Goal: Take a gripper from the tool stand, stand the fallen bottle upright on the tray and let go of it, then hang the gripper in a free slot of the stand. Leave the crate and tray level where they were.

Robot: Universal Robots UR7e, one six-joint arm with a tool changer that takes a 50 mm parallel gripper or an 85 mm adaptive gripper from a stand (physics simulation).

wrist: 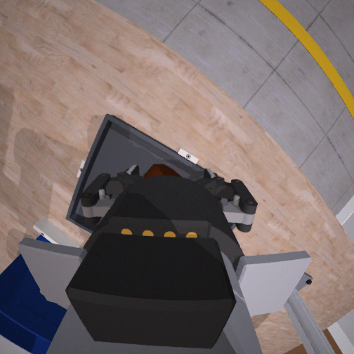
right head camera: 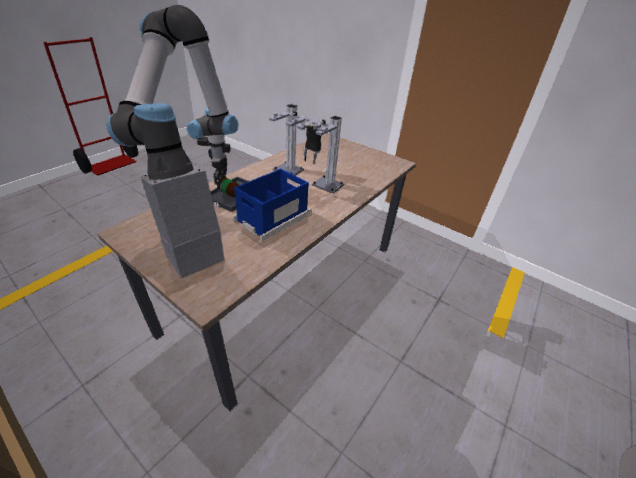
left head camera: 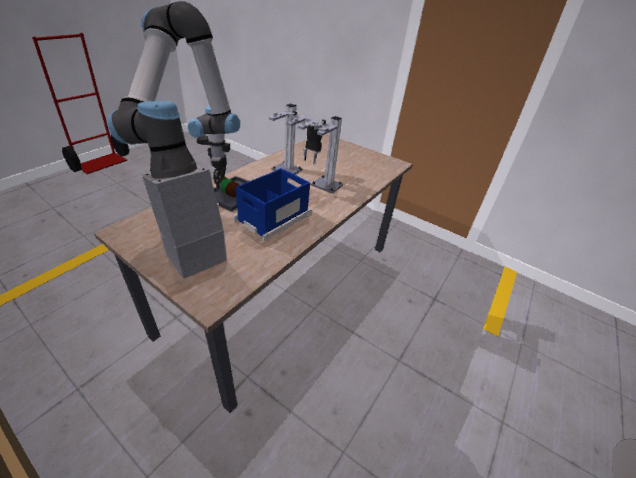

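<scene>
The bottle, reddish brown with a green part, is in the dark grey tray. It looks tilted, but its exact lean is hard to tell. My gripper is the adaptive one. It points down over the tray, its fingers wide apart and close around part of the bottle. It looks open; its body hides most of the bottle in the wrist view. The tool stand holds the black parallel gripper.
The blue crate stands beside the tray on the wooden table. The grey pedestal carries the arm. A red hand truck stands beyond the table.
</scene>
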